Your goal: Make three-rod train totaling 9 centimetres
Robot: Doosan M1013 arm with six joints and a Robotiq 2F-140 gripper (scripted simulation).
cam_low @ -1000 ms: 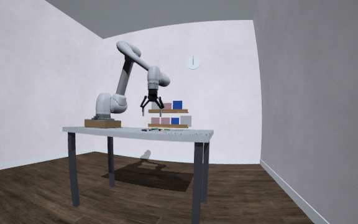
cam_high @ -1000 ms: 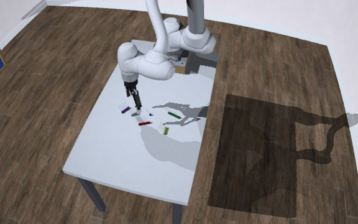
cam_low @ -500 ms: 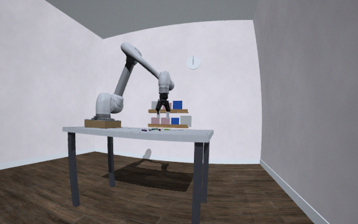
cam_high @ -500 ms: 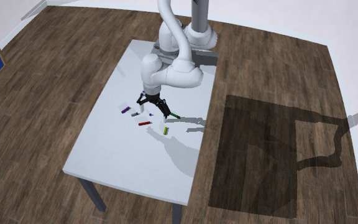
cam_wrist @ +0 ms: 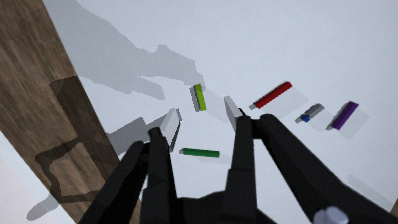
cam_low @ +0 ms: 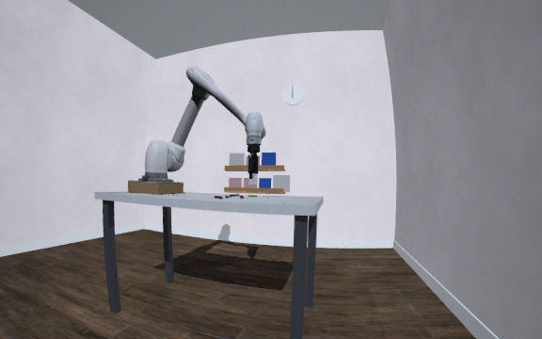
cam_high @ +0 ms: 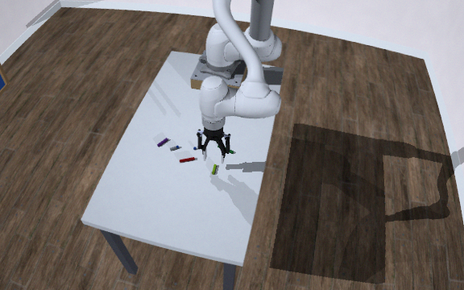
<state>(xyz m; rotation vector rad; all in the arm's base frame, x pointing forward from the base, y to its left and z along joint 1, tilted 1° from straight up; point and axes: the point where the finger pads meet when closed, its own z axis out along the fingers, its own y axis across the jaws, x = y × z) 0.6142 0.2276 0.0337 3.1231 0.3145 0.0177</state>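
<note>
The lime rod is 100 mm below my hand. Round my hand: green rod: 130 mm behind, 100 mm below; red rod: 140 mm to the right, 100 mm below; grey rod: 230 mm to the right, 100 mm below, 30 mm behind.
</note>
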